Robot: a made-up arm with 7 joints. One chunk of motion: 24 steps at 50 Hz.
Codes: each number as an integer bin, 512 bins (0 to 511) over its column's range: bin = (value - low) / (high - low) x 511, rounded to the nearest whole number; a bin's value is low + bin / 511 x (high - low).
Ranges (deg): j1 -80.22..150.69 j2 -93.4..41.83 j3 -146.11..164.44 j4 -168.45..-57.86 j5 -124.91..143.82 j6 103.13..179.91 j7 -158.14..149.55
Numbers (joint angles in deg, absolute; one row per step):
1: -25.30 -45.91 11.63 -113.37 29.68 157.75 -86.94
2: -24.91 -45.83 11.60 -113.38 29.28 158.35 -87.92
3: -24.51 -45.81 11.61 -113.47 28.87 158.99 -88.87
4: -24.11 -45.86 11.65 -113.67 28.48 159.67 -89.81
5: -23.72 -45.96 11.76 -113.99 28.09 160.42 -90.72
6: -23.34 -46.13 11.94 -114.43 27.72 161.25 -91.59
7: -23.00 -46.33 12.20 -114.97 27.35 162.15 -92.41
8: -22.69 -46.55 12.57 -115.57 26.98 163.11 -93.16
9: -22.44 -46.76 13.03 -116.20 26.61 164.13 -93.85
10: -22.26 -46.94 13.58 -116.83 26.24 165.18 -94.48
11: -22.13 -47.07 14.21 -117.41 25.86 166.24 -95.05
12: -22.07 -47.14 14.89 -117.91 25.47 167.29 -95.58
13: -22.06 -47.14 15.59 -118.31 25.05 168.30 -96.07
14: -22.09 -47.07 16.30 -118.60 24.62 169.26 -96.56
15: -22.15 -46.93 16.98 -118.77 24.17 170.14 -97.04
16: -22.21 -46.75 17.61 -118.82 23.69 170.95 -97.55
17: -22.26 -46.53 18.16 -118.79 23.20 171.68 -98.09
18: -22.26 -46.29 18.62 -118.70 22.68 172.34 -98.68
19: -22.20 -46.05 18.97 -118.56 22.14 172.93 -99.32
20: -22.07 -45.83 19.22 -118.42 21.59 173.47 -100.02
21: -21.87 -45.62 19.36 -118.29 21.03 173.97 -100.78
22: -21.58 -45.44 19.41 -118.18 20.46 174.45 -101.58
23: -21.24 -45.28 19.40 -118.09 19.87 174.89 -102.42
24: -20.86 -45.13 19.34 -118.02 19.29 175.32 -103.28
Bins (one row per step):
1: 122 179 260 255 294 364 118
2: 122 180 260 254 293 368 117
3: 123 180 260 254 292 372 115
4: 124 180 260 253 292 376 113
5: 125 179 260 252 291 381 112
6: 126 179 260 250 290 387 111
7: 127 178 260 247 290 393 109
8: 127 177 261 244 289 399 108
9: 128 176 262 241 288 406 107
10: 128 176 263 239 287 413 106
11: 129 175 264 236 287 420 105
12: 129 175 265 234 286 427 104
13: 129 175 266 232 285 434 103
14: 129 175 267 230 284 440 102
15: 129 176 268 230 283 446 101
16: 128 176 269 229 283 451 101
17: 128 177 270 229 282 456 100
18: 128 178 271 230 281 461 99
19: 128 179 272 231 280 465 98
20: 129 180 272 231 279 468 97
21: 129 181 272 232 278 471 95
22: 130 181 272 232 276 475 94
23: 131 182 272 233 275 478 93
24: 131 182 272 233 274 480 91

